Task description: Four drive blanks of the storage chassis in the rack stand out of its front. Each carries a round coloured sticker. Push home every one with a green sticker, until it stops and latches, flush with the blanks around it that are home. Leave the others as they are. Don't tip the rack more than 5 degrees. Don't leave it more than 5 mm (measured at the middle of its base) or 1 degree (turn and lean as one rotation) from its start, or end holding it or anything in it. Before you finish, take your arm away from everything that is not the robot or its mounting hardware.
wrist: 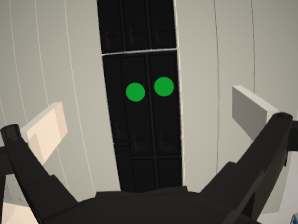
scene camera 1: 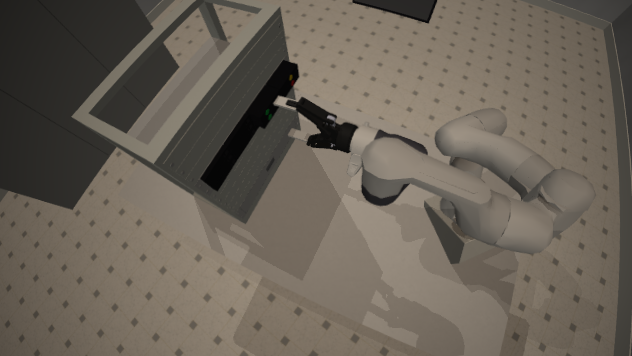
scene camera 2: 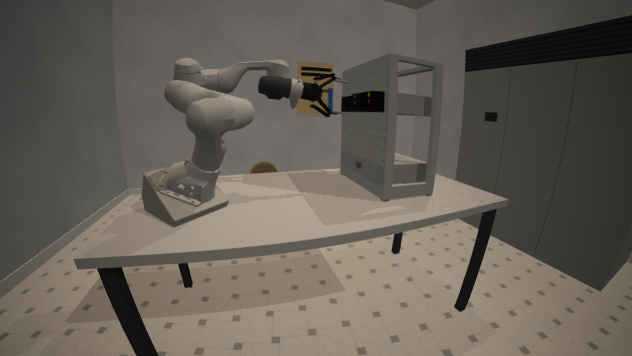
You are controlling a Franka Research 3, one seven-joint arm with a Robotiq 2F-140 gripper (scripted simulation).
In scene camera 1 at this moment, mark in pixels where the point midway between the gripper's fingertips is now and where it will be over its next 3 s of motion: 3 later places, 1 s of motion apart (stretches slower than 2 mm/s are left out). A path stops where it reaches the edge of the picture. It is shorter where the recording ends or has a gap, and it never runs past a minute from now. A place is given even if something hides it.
My gripper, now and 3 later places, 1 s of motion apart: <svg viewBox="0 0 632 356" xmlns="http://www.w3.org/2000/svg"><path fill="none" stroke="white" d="M283 117L302 90L305 82L296 87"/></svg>
